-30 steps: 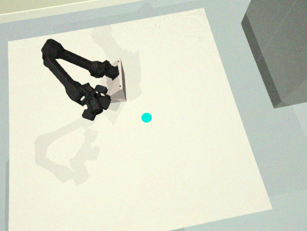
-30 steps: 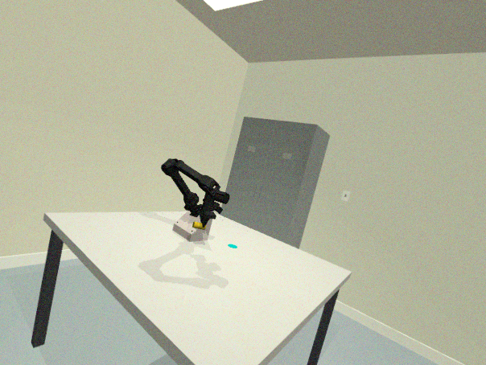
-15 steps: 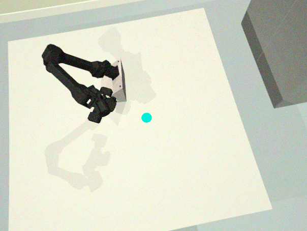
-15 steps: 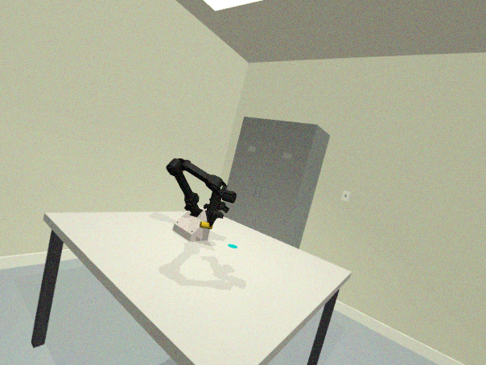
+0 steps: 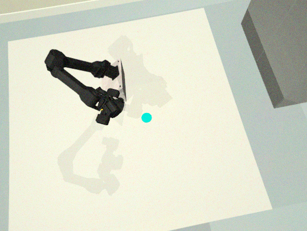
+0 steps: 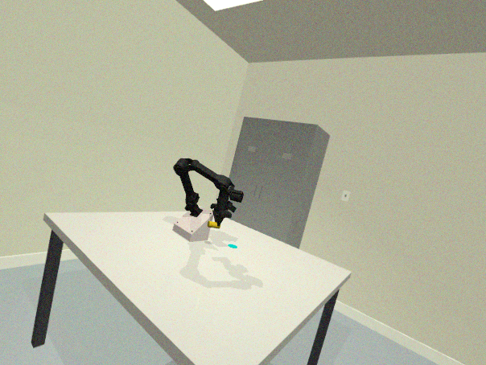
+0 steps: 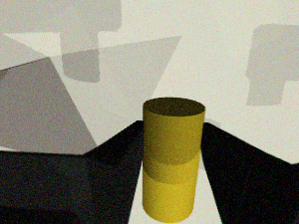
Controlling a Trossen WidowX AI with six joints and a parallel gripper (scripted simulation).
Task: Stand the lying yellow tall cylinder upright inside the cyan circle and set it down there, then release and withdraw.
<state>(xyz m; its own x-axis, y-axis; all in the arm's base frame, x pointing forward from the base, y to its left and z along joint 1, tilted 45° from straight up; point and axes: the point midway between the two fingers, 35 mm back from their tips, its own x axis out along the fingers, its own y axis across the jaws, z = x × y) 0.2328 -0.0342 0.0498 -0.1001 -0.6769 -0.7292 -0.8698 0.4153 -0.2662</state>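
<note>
My gripper tip is now 18 cm to the right of the cyan circle, 14 cm above it and 2 cm short of it. Round my gripper tip: yellow tall cylinder 2 cm to the right, 1 cm behind.
</note>
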